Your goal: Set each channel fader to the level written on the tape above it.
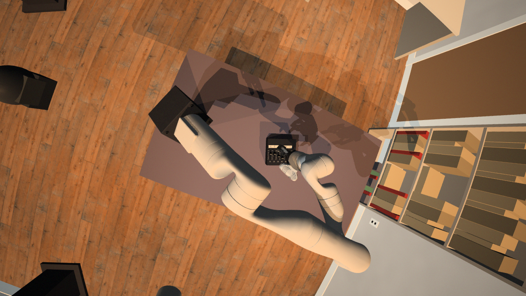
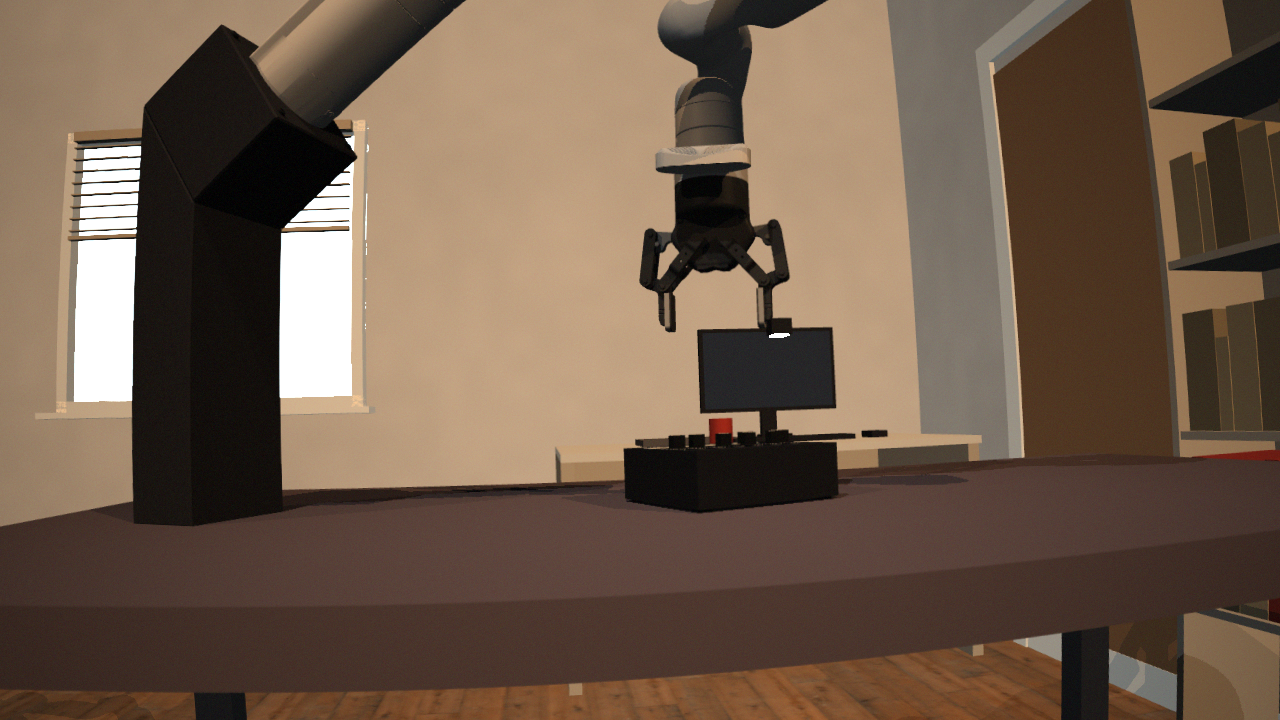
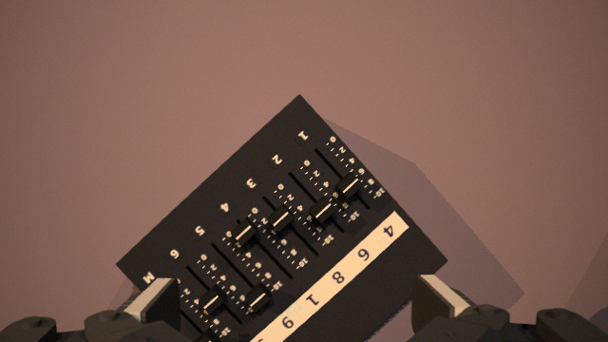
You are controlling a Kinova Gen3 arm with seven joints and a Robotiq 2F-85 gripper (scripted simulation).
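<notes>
Right now the channel 5 cap is 40 mm ahead of my hand, 10 mm to the left of it and 110 mm below it. Round my hand: channel 4 cap 10 mm ahead, 30 mm to the right, 110 mm below; channel 2 cap 30 mm behind, 110 mm below; channel 3 cap 10 mm behind, 20 mm to the right, 110 mm below.
</notes>
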